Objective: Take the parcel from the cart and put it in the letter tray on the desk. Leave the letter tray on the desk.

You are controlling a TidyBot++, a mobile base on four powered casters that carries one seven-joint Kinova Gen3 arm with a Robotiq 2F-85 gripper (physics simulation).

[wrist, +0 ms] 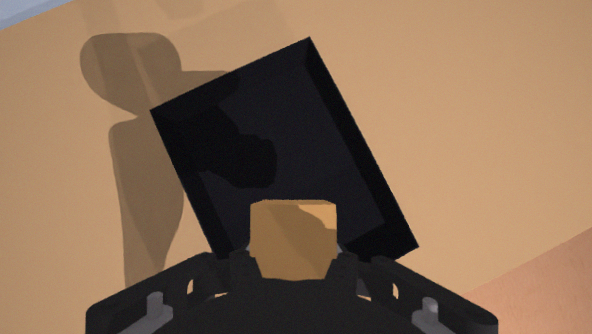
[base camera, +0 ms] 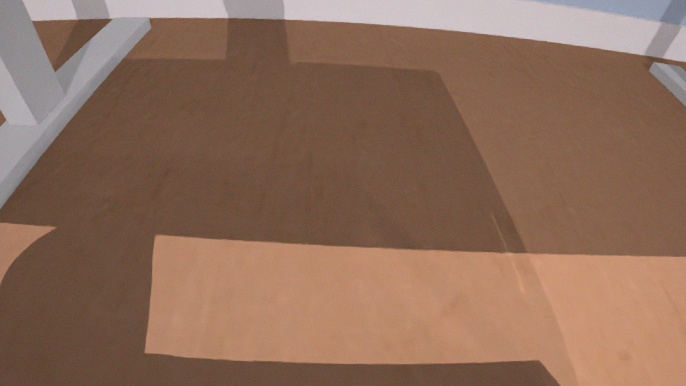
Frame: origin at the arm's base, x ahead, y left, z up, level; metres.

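Where they show: gripper, fingertip midpoint: (wrist: 293, 248).
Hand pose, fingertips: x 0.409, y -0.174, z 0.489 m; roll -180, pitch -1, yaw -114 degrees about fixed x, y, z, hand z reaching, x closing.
Things, the pixels of their top centre, and the offset from my fingertips. "spot": a spot on its surface instead. Level surfaces: height alone.
- parcel, top centre: (wrist: 294, 256) dx +0.012, dy -0.004, dz +0.051 m
- black letter tray, top centre: (wrist: 282, 177) dx +0.061, dy -0.010, dz -0.102 m
- desk, surface height: dz -0.166 m
- grey desk leg, surface spot: (base camera: 30, 70) spot: dx +0.151, dy +0.598, dz -0.791 m
- brown floor, surface height: dz -0.885 m
The parcel (wrist: 293, 240), a small orange-brown box, is held between the fingers of my gripper (wrist: 293, 248) at the bottom middle of the wrist view. The gripper is shut on it. The black letter tray (wrist: 367, 150) lies on the desk (wrist: 475, 125), turned at an angle in the view. The parcel hangs above the tray's near end and hides part of it. The part of the tray's inside that shows holds no object. The cart does not show in either view.
A grey desk leg (base camera: 30, 70) with its foot bar (base camera: 95, 75) stands at the left of the base view. Another foot bar (base camera: 670, 80) shows at the right edge. The desk's edge crosses the lower right of the wrist view, with brown floor (wrist: 550, 295) beyond.
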